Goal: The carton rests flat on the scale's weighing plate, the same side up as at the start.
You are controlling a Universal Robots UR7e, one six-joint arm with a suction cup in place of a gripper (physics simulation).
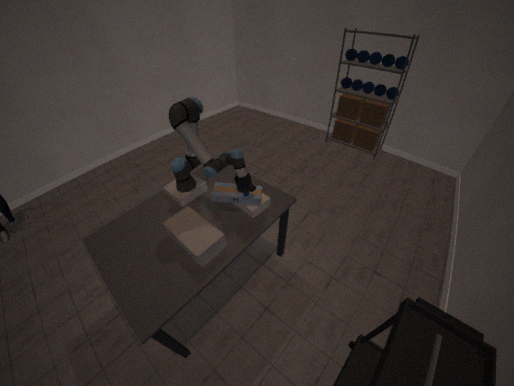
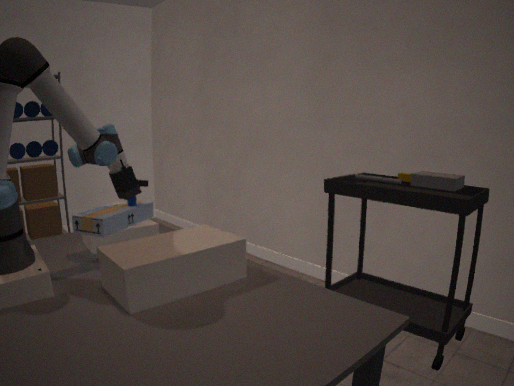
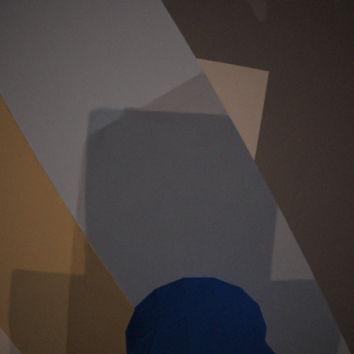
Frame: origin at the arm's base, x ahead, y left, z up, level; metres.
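Seen in the pictures: end effector, tool point: [image 1: 247, 195] [image 2: 134, 207]; arm's base, origin of the base link: [image 1: 186, 186] [image 2: 10, 263].
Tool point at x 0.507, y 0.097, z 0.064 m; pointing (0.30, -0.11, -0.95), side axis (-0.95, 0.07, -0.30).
Pixels of each thing's top centre, then the offset from my tool point to it. Level surfaces: height alone.
- carton, middle of its top: [image 2: 114, 205] [image 1: 236, 189] 0.084 m back, 0.001 m left, 0.021 m up
- pale scale, middle of its top: [image 2: 117, 219] [image 1: 248, 193] 0.042 m back, 0.068 m left, 0.051 m down
- large beige box, middle of its top: [image 2: 170, 243] [image 1: 191, 228] 0.132 m back, 0.393 m right, 0.021 m down
- table, its level: 0.137 m down
The carton [image 1: 222, 197] [image 2: 117, 220] [image 3: 165, 190] is a long, light blue-grey box with an orange stripe along its top and arrow marks on its sides. My suction cup [image 1: 246, 193] [image 2: 132, 201] [image 3: 197, 317] is blue and sits on the carton's top, off its middle, holding it. The carton is over the pale scale [image 1: 258, 206] [image 2: 144, 230] [image 3: 242, 92], turned relative to it, with one end sticking out past the plate toward the robot's base. It looks slightly tilted. The carton hides much of the plate, and I cannot tell whether they touch.
A large beige box [image 1: 195, 232] [image 2: 175, 270] stands on the table [image 1: 135, 265] [image 2: 280, 325] near the scale. A dark cart [image 2: 400, 194] stands beyond the table. A shelf rack [image 1: 380, 34] stands against the back wall.
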